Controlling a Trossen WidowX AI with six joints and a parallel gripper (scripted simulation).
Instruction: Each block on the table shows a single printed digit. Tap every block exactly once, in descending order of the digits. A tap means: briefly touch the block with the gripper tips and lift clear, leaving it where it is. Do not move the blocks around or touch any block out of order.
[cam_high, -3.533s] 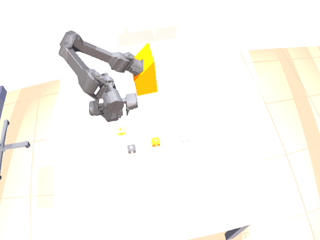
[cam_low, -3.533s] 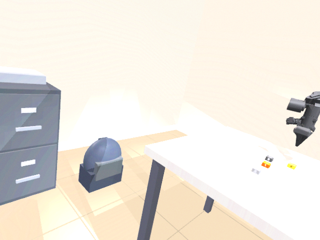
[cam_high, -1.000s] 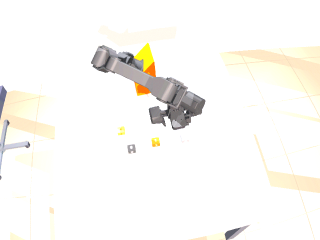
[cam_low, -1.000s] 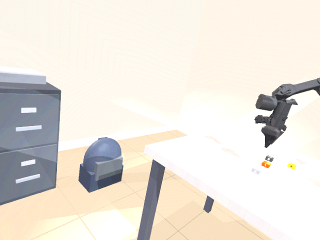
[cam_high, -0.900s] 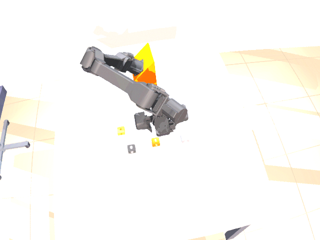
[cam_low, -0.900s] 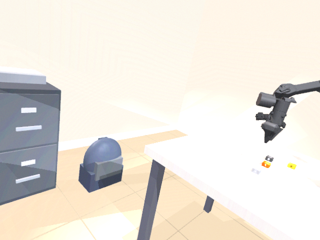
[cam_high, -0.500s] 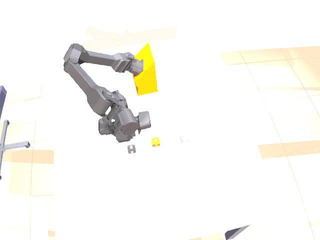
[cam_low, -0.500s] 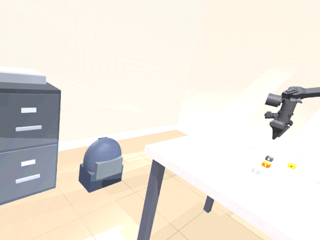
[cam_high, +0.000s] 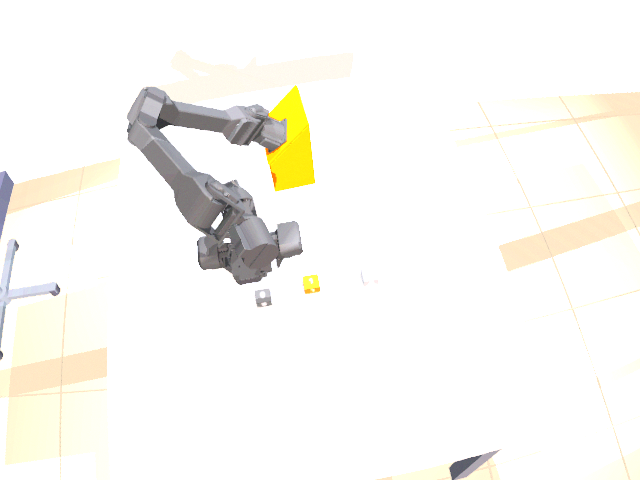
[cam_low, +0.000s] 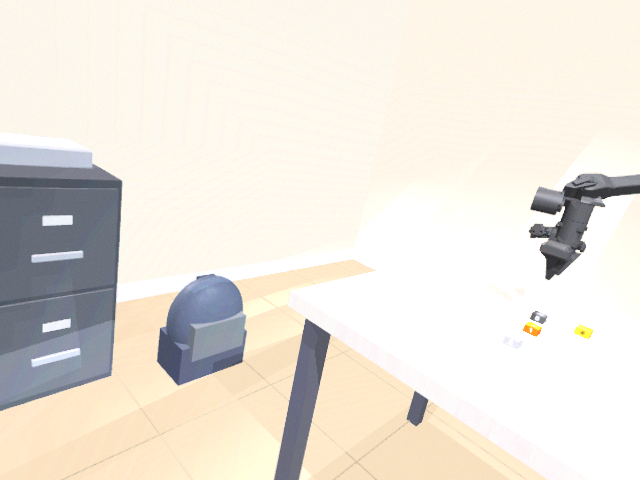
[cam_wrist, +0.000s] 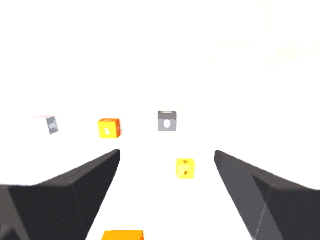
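Right now my gripper tip is 90 mm past the yellow block, 50 mm to the left of it and 120 mm above it. Also, from my gripper tip: orange block: 30 mm behind, 100 mm to the left, 120 mm below.
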